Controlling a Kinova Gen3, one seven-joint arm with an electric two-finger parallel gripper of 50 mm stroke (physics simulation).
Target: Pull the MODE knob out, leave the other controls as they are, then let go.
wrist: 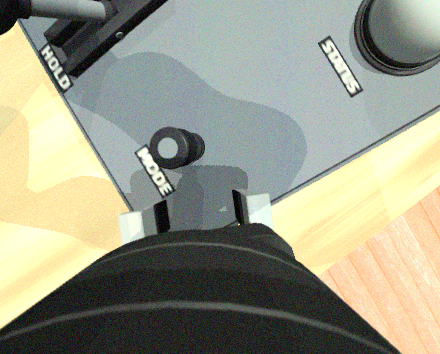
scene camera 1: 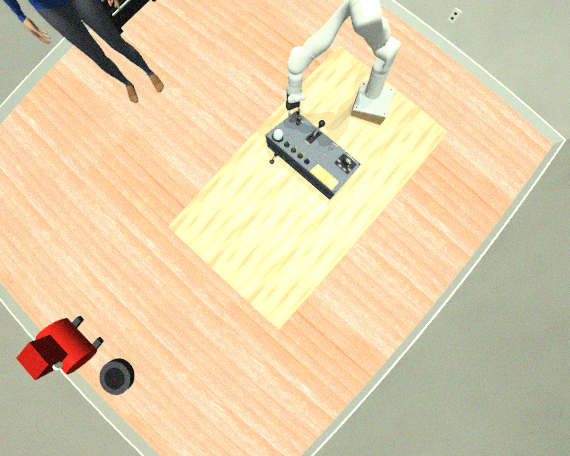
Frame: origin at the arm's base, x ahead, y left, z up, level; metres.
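Where they show: gripper, fingertip midpoint: [wrist: 201, 209] [scene camera 1: 293, 116]; arm's base, link origin: [scene camera 1: 372, 92].
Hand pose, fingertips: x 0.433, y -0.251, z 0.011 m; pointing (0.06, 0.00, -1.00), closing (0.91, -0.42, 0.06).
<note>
Things, the pixels of their top centre, and the offset from my fingertips. "spot": a spot on its surface instead. Level surfaces: height alone.
- MODE knob, top centre: [wrist: 181, 138] [scene camera 1: 298, 118] dz +0.045, dx +0.014, dy +0.044 m
- grey control panel, surface height: dz +0.018 m
- MODE label, top centre: [wrist: 154, 171] dz -0.011, dx -0.015, dy +0.044 m
- lever with a black ball, top centre: [scene camera 1: 322, 121] dz +0.079, dx -0.039, dy +0.165 m
- white STATUS dome, surface spot: [wrist: 407, 30] spot: dz +0.076, dx +0.142, dy +0.025 m
- yellow label, surface spot: [scene camera 1: 324, 177] spot: dz +0.052, dx +0.184, dy +0.368 m
- side lever, surface spot: [scene camera 1: 272, 161] spot: dz -0.077, dx +0.264, dy +0.058 m
The MODE knob [scene camera 1: 298, 120] [wrist: 176, 148] is a small black knob with a pale round spot on its top. It stands up from the grey control panel [scene camera 1: 322, 150] [wrist: 240, 65] near a corner, beside the MODE label [wrist: 155, 171]. My gripper [scene camera 1: 294, 111] [wrist: 201, 209] is open and empty. In the wrist view the knob shows beyond the fingertips, a little left of the line midway between them. The fingers are apart from the knob. In the scene view the gripper is at the panel's corner by the knob, and its fingertips are hard to make out.
A lever with a black ball [scene camera 1: 321, 123] rises from a slot near the HOLD label [wrist: 56, 68]. The white STATUS dome [scene camera 1: 278, 134] [wrist: 407, 30] stands on the panel's other side. Several small coloured buttons, a yellow label [scene camera 1: 324, 177] and a side lever [scene camera 1: 272, 161] also show.
</note>
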